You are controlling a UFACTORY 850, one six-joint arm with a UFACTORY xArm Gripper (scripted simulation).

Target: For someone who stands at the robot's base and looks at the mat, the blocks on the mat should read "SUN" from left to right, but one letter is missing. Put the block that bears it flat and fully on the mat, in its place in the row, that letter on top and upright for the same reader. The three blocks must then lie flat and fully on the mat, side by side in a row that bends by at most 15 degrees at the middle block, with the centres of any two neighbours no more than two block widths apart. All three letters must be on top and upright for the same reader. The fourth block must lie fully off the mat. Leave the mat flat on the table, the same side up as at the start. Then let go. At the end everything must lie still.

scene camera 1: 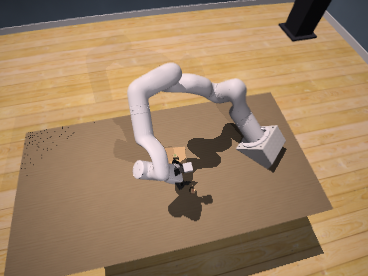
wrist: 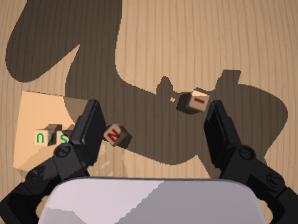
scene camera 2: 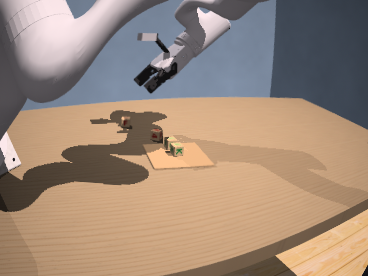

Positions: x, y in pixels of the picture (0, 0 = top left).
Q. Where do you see a tan mat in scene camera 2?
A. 161, 158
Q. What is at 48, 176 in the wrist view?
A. The gripper.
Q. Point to a tan mat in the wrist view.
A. At 37, 111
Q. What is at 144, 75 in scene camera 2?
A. The gripper.
